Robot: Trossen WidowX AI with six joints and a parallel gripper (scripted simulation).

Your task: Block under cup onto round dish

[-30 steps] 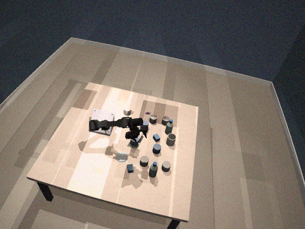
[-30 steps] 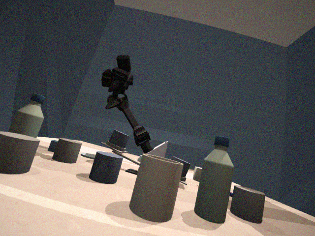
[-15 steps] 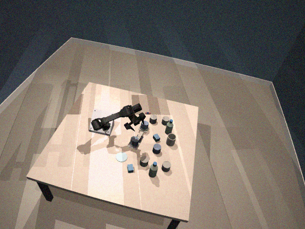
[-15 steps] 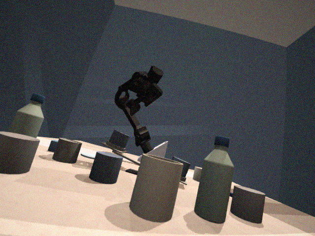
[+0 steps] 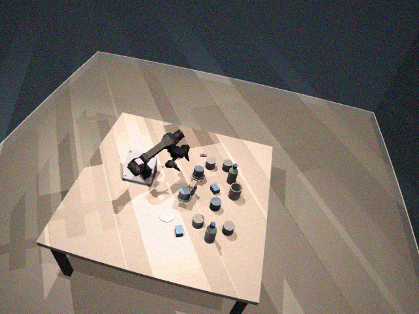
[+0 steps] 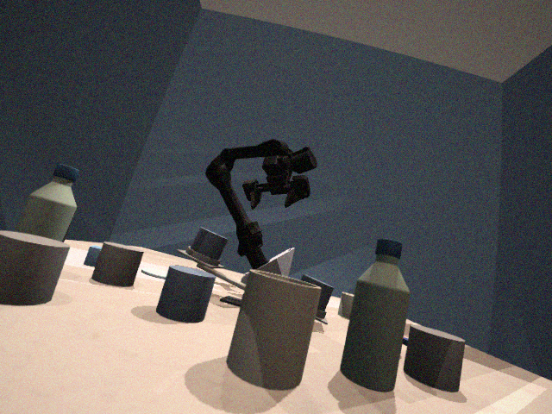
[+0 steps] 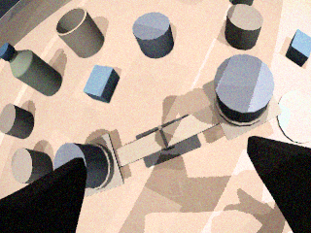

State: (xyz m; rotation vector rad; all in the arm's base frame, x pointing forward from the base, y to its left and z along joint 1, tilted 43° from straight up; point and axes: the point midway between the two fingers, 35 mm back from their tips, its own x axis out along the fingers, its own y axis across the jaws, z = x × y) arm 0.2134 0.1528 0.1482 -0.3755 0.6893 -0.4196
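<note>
The pale green block lies 6 cm ahead of my gripper tip, 15 cm to the left of it and 19 cm below it. Also, from my gripper tip: blue-grey cup 5 cm ahead, 12 cm to the right, 12 cm below; round pale dish 2 cm behind, 23 cm to the right, 23 cm below; beige cup 34 cm ahead, 9 cm to the left, 19 cm below.
</note>
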